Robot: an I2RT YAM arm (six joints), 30 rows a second.
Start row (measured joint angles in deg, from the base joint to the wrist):
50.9, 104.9, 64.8, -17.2, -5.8, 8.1
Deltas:
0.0, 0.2, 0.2, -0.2, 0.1, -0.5
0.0, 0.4, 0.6, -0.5, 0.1, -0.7
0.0, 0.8, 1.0, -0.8, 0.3, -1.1
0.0, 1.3, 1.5, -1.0, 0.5, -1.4
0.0, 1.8, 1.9, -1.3, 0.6, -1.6
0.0, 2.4, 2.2, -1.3, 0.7, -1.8
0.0, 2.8, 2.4, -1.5, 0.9, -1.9
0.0, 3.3, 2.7, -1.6, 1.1, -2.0
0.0, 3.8, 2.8, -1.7, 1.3, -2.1
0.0, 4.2, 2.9, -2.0, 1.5, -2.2
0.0, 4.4, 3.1, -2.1, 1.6, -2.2
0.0, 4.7, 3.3, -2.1, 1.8, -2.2
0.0, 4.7, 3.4, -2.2, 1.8, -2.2
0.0, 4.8, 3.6, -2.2, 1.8, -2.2
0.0, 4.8, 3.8, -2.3, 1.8, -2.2
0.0, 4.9, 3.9, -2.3, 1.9, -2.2
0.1, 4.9, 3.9, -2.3, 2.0, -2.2
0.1, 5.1, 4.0, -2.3, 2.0, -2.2
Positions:
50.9, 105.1, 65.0, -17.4, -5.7, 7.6
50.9, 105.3, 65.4, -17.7, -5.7, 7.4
50.9, 105.7, 65.8, -18.0, -5.5, 7.0
50.9, 106.2, 66.3, -18.2, -5.3, 6.7
50.9, 106.7, 66.7, -18.5, -5.2, 6.5
50.9, 107.3, 67.0, -18.5, -5.1, 6.3
50.9, 107.7, 67.2, -18.7, -4.9, 6.2
50.9, 108.2, 67.5, -18.8, -4.7, 6.1
50.9, 108.7, 67.6, -18.9, -4.5, 6.0
50.9, 109.1, 67.7, -19.2, -4.3, 5.9
50.9, 109.3, 67.9, -19.3, -4.2, 5.9
50.9, 109.6, 68.1, -19.3, -4.0, 5.9
50.9, 109.6, 68.2, -19.4, -4.0, 5.9
50.9, 109.7, 68.4, -19.4, -4.0, 5.9
50.9, 109.7, 68.6, -19.5, -4.0, 5.9
50.9, 109.8, 68.7, -19.5, -3.9, 5.9
51.0, 109.8, 68.7, -19.5, -3.8, 5.9
51.0, 110.0, 68.8, -19.5, -3.8, 5.9

